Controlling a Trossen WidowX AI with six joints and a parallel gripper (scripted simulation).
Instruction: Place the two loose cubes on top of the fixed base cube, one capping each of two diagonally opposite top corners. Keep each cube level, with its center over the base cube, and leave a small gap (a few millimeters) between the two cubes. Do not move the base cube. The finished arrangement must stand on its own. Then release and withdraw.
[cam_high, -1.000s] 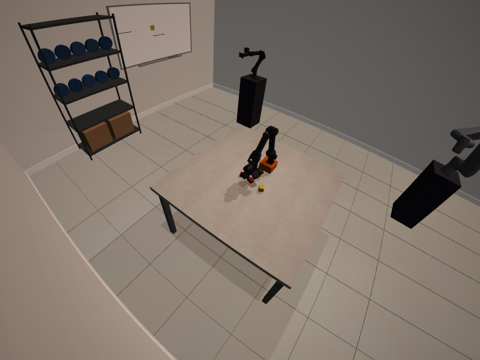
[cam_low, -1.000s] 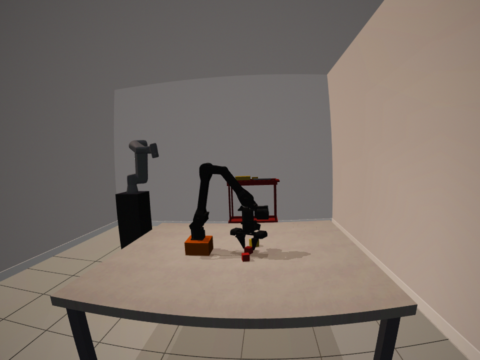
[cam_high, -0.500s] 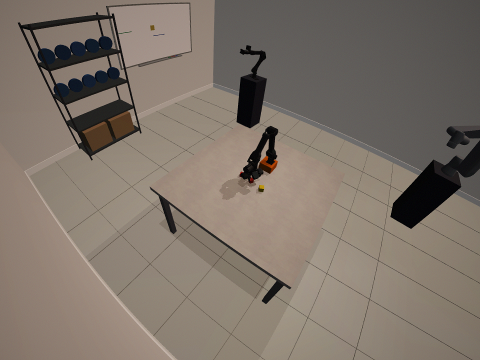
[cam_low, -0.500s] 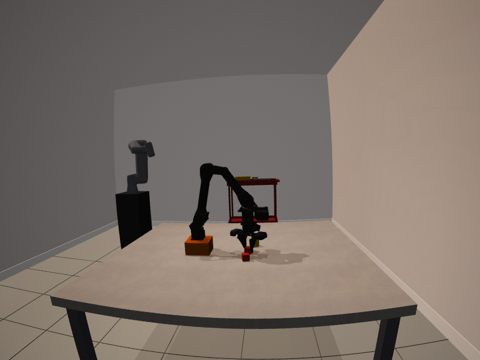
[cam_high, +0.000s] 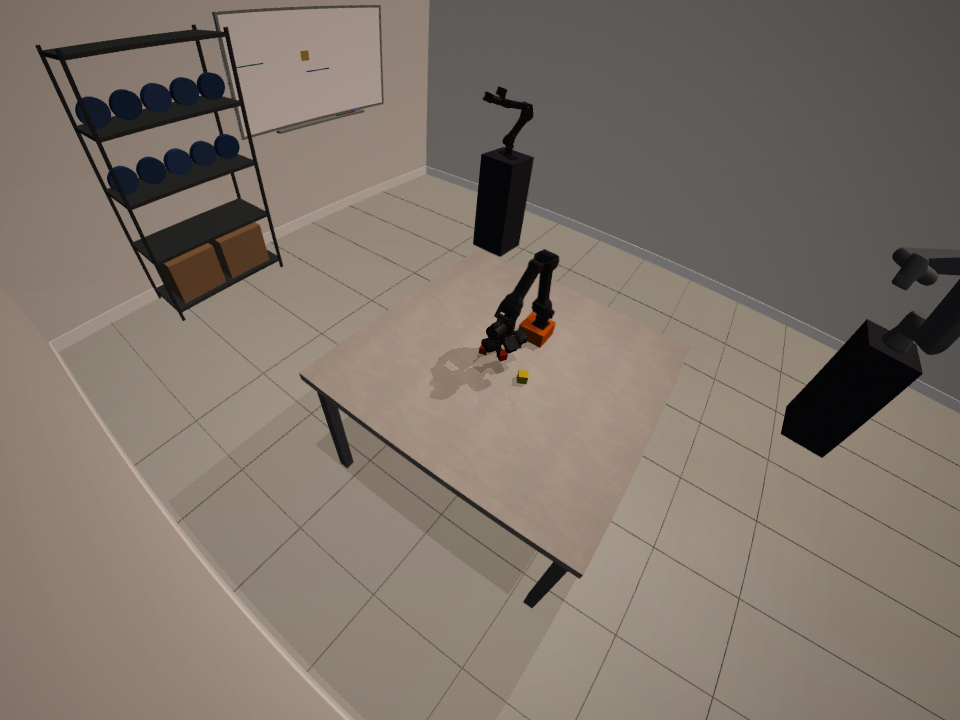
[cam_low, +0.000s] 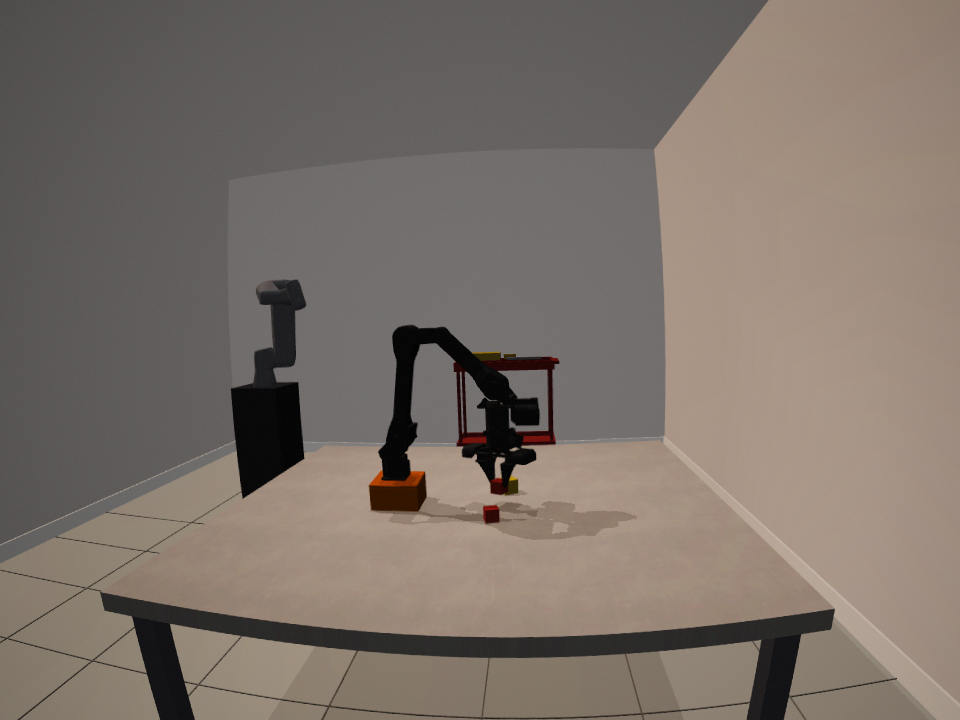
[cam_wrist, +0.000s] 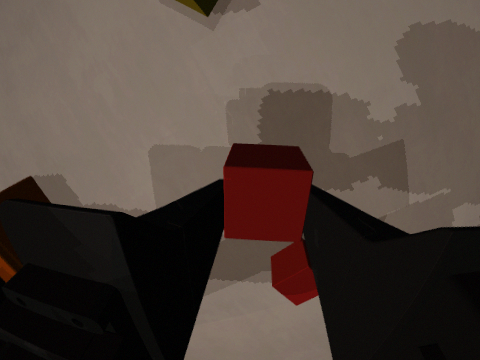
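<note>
Now: the yellow base cube 10 mm ahead of my gripper tip, 120 mm to the left of it and 40 mm below it.
</note>
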